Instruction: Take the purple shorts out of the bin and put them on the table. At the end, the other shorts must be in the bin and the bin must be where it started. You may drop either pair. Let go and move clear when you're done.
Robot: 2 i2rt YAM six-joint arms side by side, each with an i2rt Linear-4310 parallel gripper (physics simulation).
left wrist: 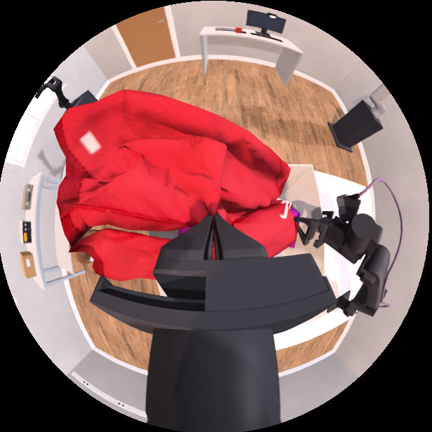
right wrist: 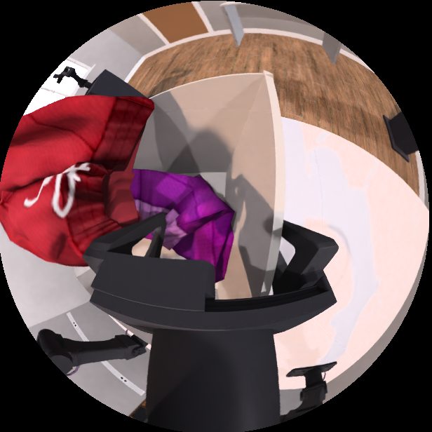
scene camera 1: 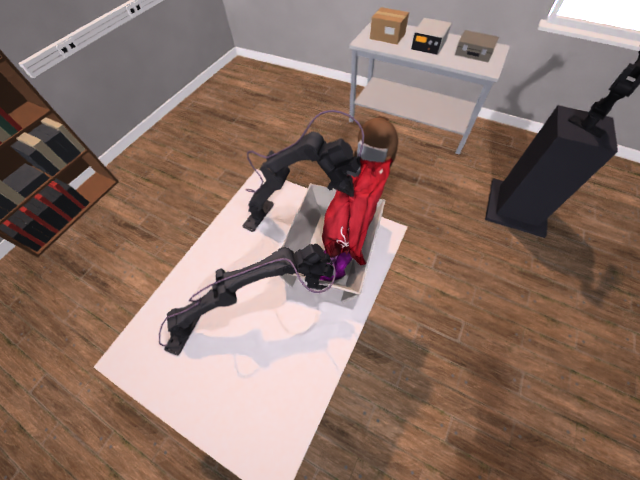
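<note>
Red shorts (scene camera 1: 343, 219) (left wrist: 150, 170) (right wrist: 55, 150) hang in bunched folds from my left gripper (scene camera 1: 353, 190) (left wrist: 213, 217), which is shut on them above the bin (scene camera 1: 301, 223) (left wrist: 303, 182) (right wrist: 256, 150). Purple shorts (scene camera 1: 342, 264) (right wrist: 207, 215) lie crumpled inside the bin, near its end wall; the red shorts partly cover them in scene camera 1. My right gripper (scene camera 1: 321, 279) (right wrist: 213, 217) is open and empty at that end wall. In the right wrist view one finger shows over the bin side, by the purple shorts, and the other past the wall's rim.
The white table (scene camera 1: 273, 413) extends from the bin toward the bottom of scene camera 1. A brown rounded object (scene camera 1: 378, 135) stands behind the raised red shorts. A grey bench (scene camera 1: 423, 105) with boxes and a black pedestal (scene camera 1: 547, 175) stand farther off.
</note>
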